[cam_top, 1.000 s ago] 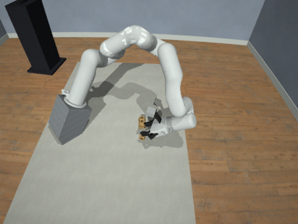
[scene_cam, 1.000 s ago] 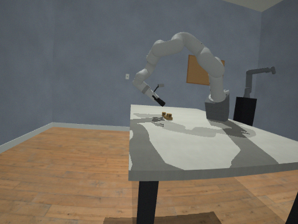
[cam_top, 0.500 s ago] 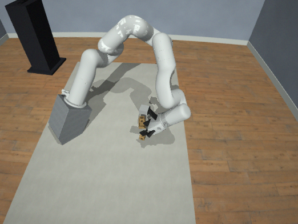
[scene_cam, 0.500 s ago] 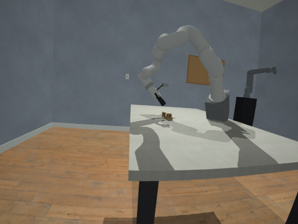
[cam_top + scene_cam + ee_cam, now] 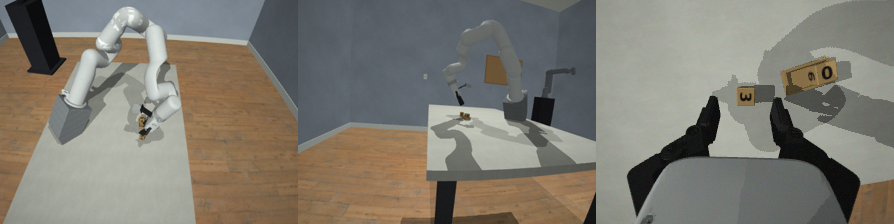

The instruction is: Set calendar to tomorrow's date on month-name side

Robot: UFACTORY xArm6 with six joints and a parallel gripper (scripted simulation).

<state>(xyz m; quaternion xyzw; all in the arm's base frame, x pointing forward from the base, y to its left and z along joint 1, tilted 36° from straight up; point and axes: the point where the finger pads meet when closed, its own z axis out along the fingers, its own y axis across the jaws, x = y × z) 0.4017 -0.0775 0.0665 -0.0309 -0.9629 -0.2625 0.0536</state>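
Right now the wooden digit cube is 90 mm below my hand and 10 mm behind it. Also, from my hand: wooden calendar tray: 110 mm to the left, 90 mm below, 40 mm behind.
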